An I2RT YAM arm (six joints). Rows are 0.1 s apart.
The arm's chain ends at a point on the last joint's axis. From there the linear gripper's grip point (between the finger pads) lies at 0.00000 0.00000 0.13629 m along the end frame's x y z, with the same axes.
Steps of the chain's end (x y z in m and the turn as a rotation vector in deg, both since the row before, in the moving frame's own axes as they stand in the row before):
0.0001 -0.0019 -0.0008 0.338 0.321 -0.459
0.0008 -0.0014 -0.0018 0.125 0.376 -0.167
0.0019 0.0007 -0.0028 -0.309 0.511 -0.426
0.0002 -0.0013 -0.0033 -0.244 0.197 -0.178
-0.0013 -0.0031 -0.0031 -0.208 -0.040 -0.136
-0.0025 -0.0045 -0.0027 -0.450 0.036 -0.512
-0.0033 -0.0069 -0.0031 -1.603 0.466 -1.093
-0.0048 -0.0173 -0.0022 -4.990 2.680 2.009
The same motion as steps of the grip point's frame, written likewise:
0.0009 -0.0027 -0.0008 0.338 0.321 -0.459
0.0017 -0.0017 -0.0018 0.125 0.376 -0.167
0.0031 0.0014 -0.0028 -0.309 0.511 -0.426
0.0007 -0.0007 -0.0033 -0.244 0.197 -0.178
-0.0014 -0.0026 -0.0031 -0.208 -0.040 -0.136
-0.0024 -0.0034 -0.0027 -0.450 0.036 -0.512
-0.0022 -0.0031 -0.0032 -1.603 0.466 -1.093
0.0014 -0.0053 -0.0029 -4.990 2.680 2.009

